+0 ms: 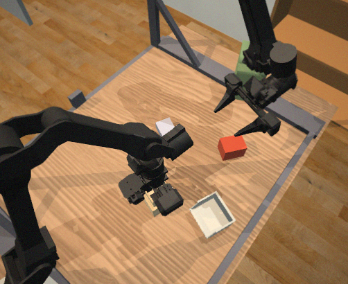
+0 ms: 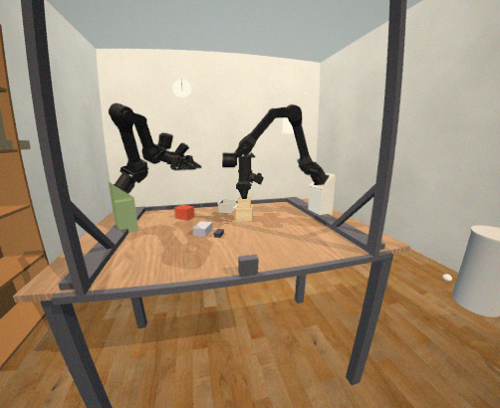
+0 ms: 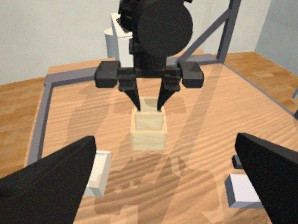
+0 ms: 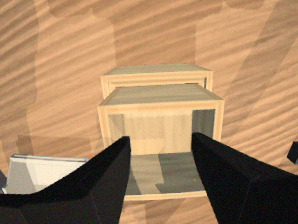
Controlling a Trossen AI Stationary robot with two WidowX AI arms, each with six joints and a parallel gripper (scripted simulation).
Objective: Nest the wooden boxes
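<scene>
Now: right hand 50 mm above the small tan wooden box. From my right hand the other things lie so: white box (150 mm ahead, 60 mm to the left, 100 mm below); small dark block (180 mm behind, 140 mm to the left, 110 mm below); medium tan wooden box (100 mm below).
</scene>
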